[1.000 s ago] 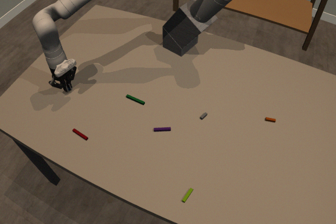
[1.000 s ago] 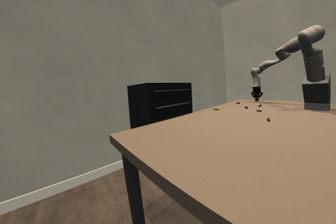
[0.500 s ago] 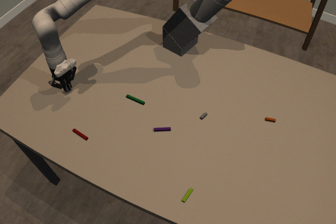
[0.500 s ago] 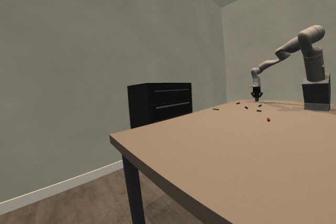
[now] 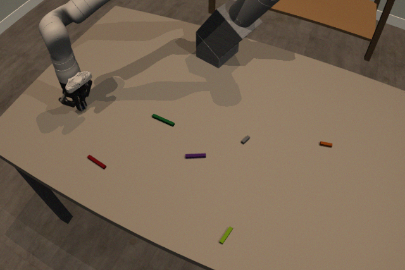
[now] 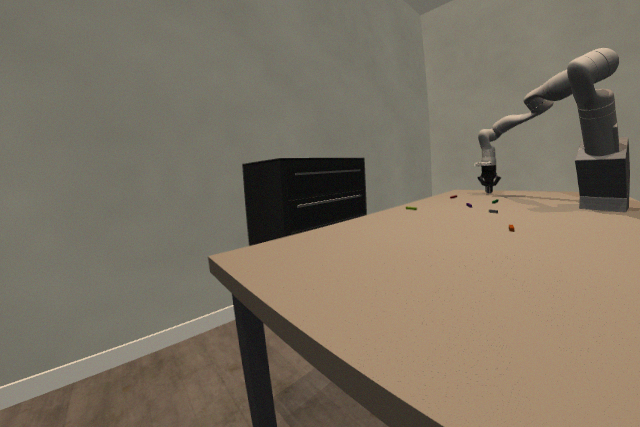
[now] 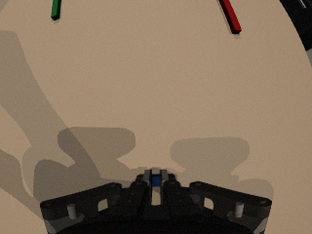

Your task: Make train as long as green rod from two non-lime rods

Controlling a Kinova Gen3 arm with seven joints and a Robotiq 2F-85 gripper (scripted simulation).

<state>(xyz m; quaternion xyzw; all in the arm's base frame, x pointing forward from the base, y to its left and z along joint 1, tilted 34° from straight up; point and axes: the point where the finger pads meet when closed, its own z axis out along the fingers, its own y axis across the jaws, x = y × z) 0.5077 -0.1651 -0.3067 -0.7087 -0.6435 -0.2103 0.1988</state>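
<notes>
Now: the red rod 120 mm ahead of my hand, 190 mm to the left of it and 30 mm below it. The rest, counted from my hand: green rod 130 mm behind, 260 mm to the left, 30 mm below; blue rod 10 mm below; purple rod 80 mm behind, 420 mm to the left, 30 mm below.
</notes>
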